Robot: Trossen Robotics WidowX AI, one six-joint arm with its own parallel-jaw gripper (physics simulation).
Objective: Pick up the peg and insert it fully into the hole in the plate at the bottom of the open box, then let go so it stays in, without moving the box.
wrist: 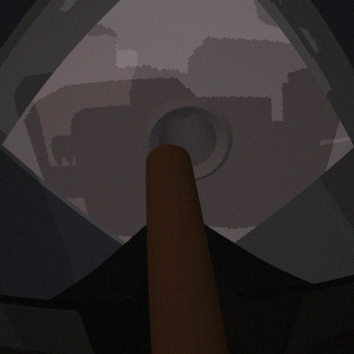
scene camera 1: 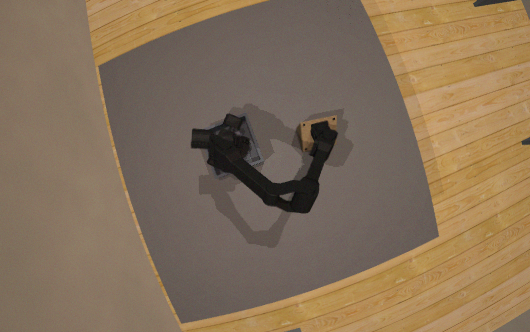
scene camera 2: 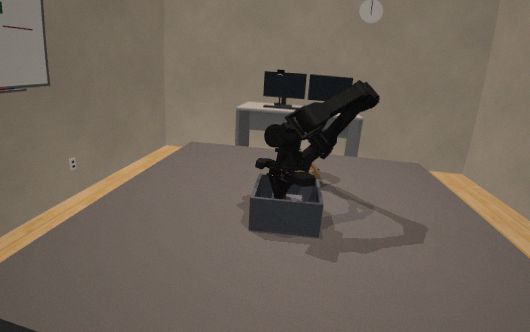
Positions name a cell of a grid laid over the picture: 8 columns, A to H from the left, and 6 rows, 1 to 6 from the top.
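My gripper (scene camera 2: E4), (wrist: D4), visible. Grey-blue box (scene camera 2: E4), (wrist: B5). Pale square plate (wrist: F3). Brown round peg (wrist: E6).
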